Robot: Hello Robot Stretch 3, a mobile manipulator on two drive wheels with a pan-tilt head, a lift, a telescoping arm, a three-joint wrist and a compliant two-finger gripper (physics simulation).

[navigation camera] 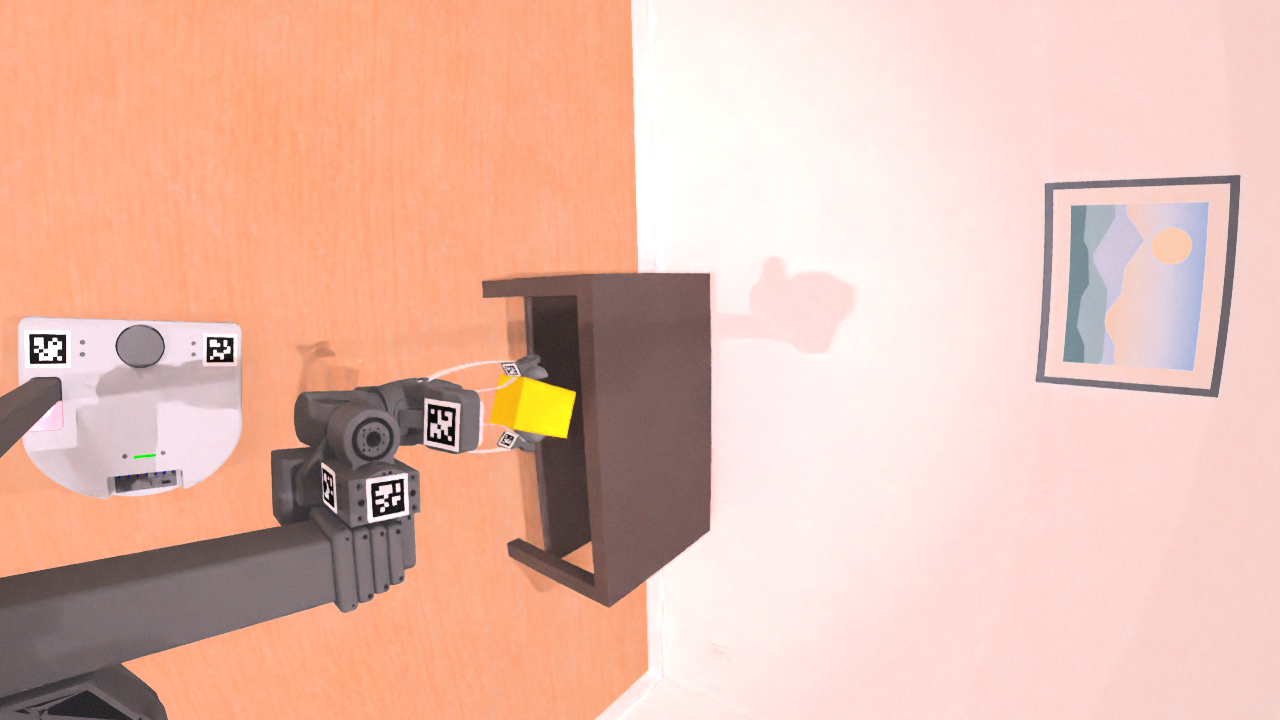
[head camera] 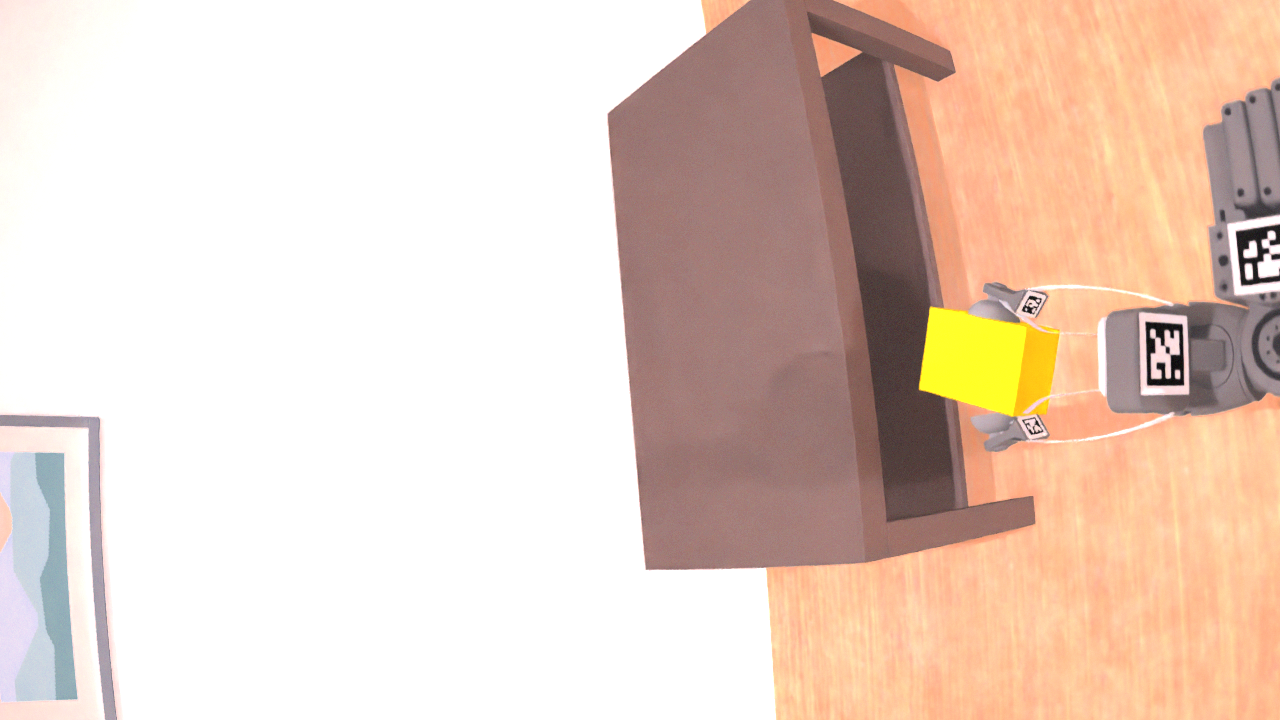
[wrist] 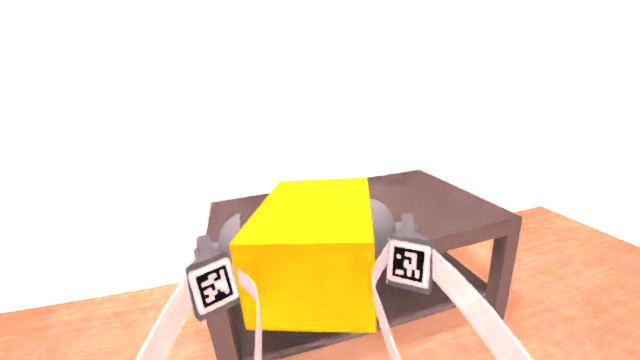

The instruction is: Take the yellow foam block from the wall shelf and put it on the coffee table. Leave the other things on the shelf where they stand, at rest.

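Seen in the pictures: gripper, between the fingertips: (navigation camera: 540,403) (head camera: 976,366); robot's base, origin of its link: (navigation camera: 141,344).
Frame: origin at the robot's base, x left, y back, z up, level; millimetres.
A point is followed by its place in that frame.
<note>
The yellow foam block (head camera: 971,360) @[x -402, y 34, z 802 mm] (navigation camera: 546,409) @[x -404, y 35, z 801 mm] (wrist: 310,286) is between the two fingertips of my gripper (head camera: 995,365) @[x -413, y 32, z 780 mm] (navigation camera: 532,404) @[x -413, y 32, z 780 mm] (wrist: 308,231) @[x -413, y 32, z 780 mm], which is shut on it. The block is held in the air, slightly turned. The dark brown coffee table (head camera: 716,268) @[x -1155, y 241, z 450 mm] (navigation camera: 653,402) @[x -1108, y 123, z 450 mm] (wrist: 440,205) stands beyond the block in the wrist view. In the head and navigation views the block shows at the table's open long side, in front of the lower board and beside the top. The block hides part of the table in the wrist view. The wall shelf does not show in these views.
The table stands by the white wall (head camera: 358,268) @[x -1668, y 292, z 908 mm] (navigation camera: 850,492) @[x -1685, y 430, z 886 mm] on the wood floor (head camera: 1118,582) @[x -662, y -287, z 1 mm] (navigation camera: 358,134) @[x -423, y -529, z 1 mm] (wrist: 575,280). A framed picture (head camera: 95,537) @[x -1579, y -205, z 1424 mm] (navigation camera: 1041,286) @[x -1595, y -267, z 1411 mm] hangs on the wall. My arm (navigation camera: 179,591) @[x -17, y 92, z 925 mm] and base (navigation camera: 134,402) @[x 11, y 93, z 160 mm] show at the left of the navigation view.
</note>
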